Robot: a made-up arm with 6 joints.
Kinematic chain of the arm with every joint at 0, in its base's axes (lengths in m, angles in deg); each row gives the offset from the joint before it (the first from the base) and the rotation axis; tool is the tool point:
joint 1: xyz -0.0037 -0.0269 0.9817 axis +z
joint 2: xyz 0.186 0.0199 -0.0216 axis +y
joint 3: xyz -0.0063 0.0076 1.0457 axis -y
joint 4: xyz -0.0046 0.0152 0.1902 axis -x
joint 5: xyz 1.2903 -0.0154 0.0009 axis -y
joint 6: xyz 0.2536 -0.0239 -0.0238 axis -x
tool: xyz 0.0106 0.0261 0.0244
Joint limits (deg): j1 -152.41..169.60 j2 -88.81..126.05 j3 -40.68..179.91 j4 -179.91..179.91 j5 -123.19..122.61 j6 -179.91..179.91
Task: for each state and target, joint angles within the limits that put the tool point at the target. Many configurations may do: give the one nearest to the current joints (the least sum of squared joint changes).
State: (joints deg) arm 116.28 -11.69 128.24 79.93 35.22 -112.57
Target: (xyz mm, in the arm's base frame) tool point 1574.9 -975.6 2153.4
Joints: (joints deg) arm 153.55 -28.14 130.97 77.61 29.28 -113.43
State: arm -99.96 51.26 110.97 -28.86 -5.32 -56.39
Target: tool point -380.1 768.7 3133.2
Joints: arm -65.23 1.06 127.85 -28.05 2.35 -57.18
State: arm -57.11 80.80 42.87 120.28 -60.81 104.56
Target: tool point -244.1 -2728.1 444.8
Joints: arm -93.77 96.53 70.16 127.39 -22.05 105.24
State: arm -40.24 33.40 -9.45 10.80 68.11 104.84
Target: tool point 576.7 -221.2 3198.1
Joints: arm -26.30 -19.40 22.01 14.81 74.44 104.03
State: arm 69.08 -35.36 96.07 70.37 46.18 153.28
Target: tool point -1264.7 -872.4 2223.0
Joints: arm 42.70 -12.68 145.12 68.49 68.60 154.83
